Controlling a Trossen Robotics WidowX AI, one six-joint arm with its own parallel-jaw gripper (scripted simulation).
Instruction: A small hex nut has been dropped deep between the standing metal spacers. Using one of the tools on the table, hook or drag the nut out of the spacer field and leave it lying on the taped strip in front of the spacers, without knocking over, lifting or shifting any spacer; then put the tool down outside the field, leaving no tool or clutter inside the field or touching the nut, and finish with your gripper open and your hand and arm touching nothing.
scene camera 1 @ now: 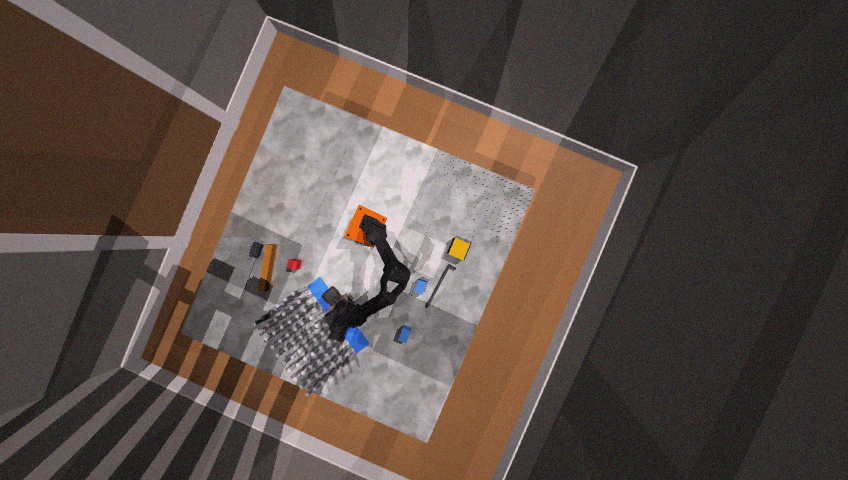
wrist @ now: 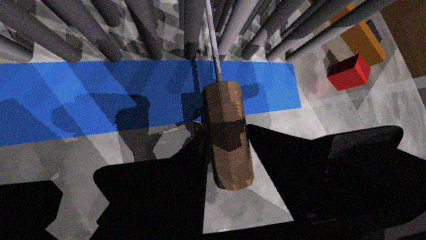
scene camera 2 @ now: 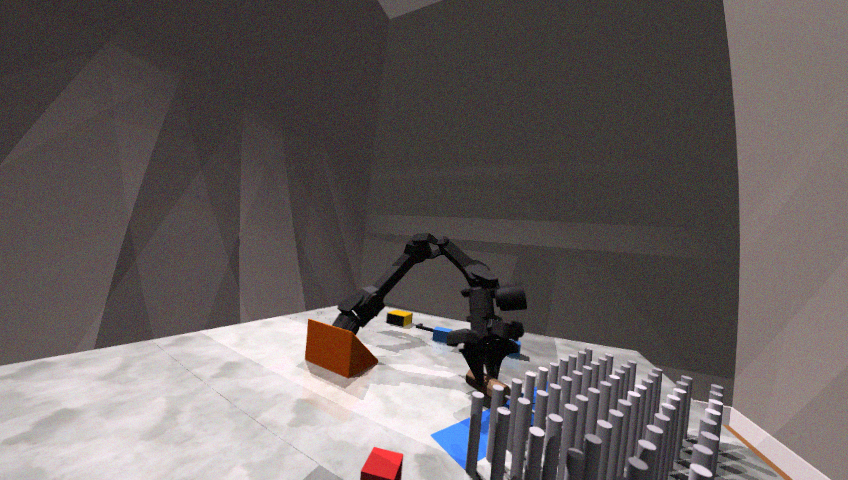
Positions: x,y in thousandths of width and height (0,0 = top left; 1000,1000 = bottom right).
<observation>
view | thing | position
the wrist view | my gripper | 532,548
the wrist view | red cube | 832,298
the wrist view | blue taped strip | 135,419
</observation>
